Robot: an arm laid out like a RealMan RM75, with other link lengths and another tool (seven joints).
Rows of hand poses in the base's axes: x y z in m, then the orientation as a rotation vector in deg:
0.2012 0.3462 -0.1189 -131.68 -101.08 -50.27
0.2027 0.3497 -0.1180 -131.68 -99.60 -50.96
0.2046 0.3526 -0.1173 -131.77 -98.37 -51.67
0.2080 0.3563 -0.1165 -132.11 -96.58 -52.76
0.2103 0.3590 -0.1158 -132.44 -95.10 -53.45
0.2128 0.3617 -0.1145 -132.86 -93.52 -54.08
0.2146 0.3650 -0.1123 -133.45 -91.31 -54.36
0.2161 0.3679 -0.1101 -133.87 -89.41 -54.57
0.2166 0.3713 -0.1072 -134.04 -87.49 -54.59
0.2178 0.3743 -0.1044 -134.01 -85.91 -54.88
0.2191 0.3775 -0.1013 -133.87 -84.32 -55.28
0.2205 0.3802 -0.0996 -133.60 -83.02 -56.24
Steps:
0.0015 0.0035 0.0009 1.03 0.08 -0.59
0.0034 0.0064 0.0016 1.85 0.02 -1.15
0.0068 0.0101 0.0024 2.91 -0.16 -2.11
0.0091 0.0128 0.0031 3.72 -0.19 -2.92
0.0116 0.0155 0.0044 4.51 -0.17 -3.81
0.0134 0.0188 0.0066 5.51 0.24 -5.01
0.0149 0.0217 0.0088 6.40 0.63 -6.00
0.0154 0.0251 0.0117 7.42 1.20 -6.84
0.0166 0.0281 0.0145 8.41 1.52 -7.48
0.0179 0.0313 0.0176 9.48 1.78 -8.08
0.0193 0.0340 0.0193 10.55 1.59 -8.56

